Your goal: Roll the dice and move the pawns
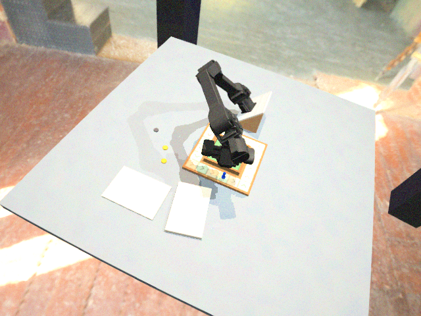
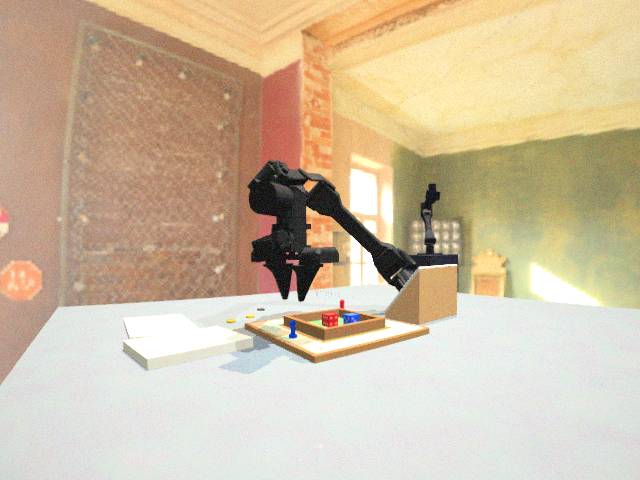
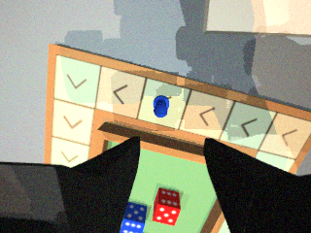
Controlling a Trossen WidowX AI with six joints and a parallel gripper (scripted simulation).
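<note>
Right now the blue pawn is 5 cm below my gripper tip, 1 cm to the left of it and 1 cm ahead of it. From my gripper tip the other things lie so: dark disc 36 cm to the right, 8 cm below, 5 cm behind; then red pawn 20 cm behind, 15 cm to the right, 5 cm below.
</note>
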